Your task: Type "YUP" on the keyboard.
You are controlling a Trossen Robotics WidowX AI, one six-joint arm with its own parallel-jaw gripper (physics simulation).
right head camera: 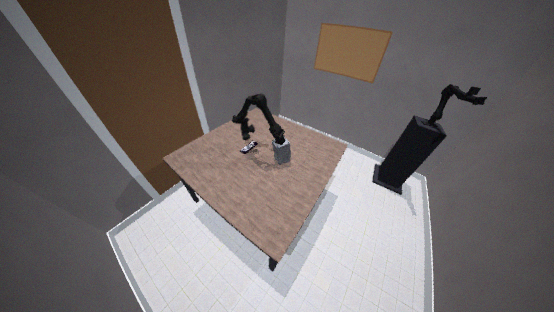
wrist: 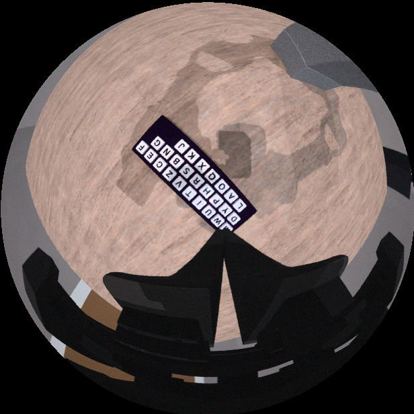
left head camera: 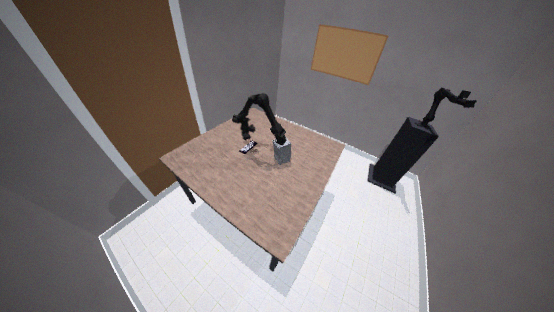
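Pixels of known places: gripper, fingertip midpoint: [right head camera: 245, 140] [left head camera: 245, 140]; arm's base at its link origin: [right head camera: 280, 141] [left head camera: 281, 141].
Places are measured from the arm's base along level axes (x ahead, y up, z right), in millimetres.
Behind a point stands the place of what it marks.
A small dark keyboard [left head camera: 248, 147] @[x 316, y -196, z -30 mm] [right head camera: 248, 147] @[x 314, y -188, z -40 mm] [wrist: 192, 172] with white letter keys lies flat on the table. In the wrist view it runs slantwise, with the U key [wrist: 208, 212], the P key [wrist: 215, 200] and the Y key [wrist: 225, 209] near its lower right end. My gripper [left head camera: 246, 138] @[x 319, y -96, z -58 mm] [right head camera: 245, 138] @[x 319, y -96, z -58 mm] [wrist: 222, 234] is shut and empty, its tips pointing down. It hangs above the table by the keyboard, with a gap below it in the head views. In the wrist view the tips cover the keyboard's lower edge beside the W key [wrist: 217, 221], partly hiding the M key.
My arm stands on a grey block [left head camera: 282, 152] @[x -40, y -67, z -40 mm] [right head camera: 282, 152] @[x -44, y -70, z -33 mm] [wrist: 320, 57] on the wooden table [left head camera: 235, 187] @[x 117, y -205, z -437 mm] [right head camera: 235, 187] @[x 108, y -205, z -434 mm] [wrist: 100, 210]. A second arm on a black pedestal [left head camera: 406, 152] [right head camera: 412, 152] stands on the floor, away from the table.
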